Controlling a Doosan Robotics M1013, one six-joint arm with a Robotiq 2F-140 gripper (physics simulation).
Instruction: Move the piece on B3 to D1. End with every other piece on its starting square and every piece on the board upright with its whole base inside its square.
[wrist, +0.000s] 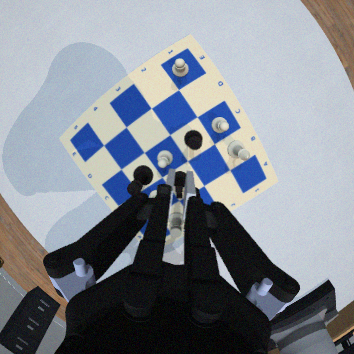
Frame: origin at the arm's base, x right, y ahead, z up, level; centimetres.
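Seen in the pictures: gripper, fingertip midpoint: (179, 179); arm's base at its link origin: (298, 327).
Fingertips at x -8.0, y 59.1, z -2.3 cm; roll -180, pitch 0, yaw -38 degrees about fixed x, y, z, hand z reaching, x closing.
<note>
Offsets run from my fingertips to a thing's top centre. "spot": to the spot under its first point. Level surfaces: height alone.
The five-by-five board {dx +0.0, dy +3.2, dz -0.7 cm} (204, 93) lies tilted in the wrist view. My gripper (179, 179) is shut on a black piece {dx -0.1, dy -0.2, dz +3.3 cm} (180, 178) at B3, below the middle; its base and its height over the board are hidden. Square D1 {spot: dx +7.4, dy +7.3, dz -0.7 cm} (202, 95) shows no piece. White pieces stand on E1 {dx +6.8, dy +11.3, dz +2.5 cm} (180, 67), C1 {dx +7.4, dy +3.4, dz +2.5 cm} (220, 125), B1 {dx +7.8, dy -0.2, dz +3.7 cm} (238, 150) and C3 {dx -0.2, dy +3.2, dz +2.5 cm} (164, 159). Black pieces stand on C2 {dx +3.9, dy +3.4, dz +2.7 cm} (193, 139) and C4 {dx -3.8, dy +2.7, dz +4.6 cm} (143, 175). Another white piece {dx -3.3, dy -4.8, dz +2.7 cm} (176, 221) shows behind the held one, between the fingers.
The pale round table top {dz -1.2 cm} (280, 75) surrounds the board, with wooden floor (332, 22) beyond its edge. The C4 piece is close beside the left finger. The fingers hide part of the board's near corner. A dark slotted object (31, 320) is at lower left.
</note>
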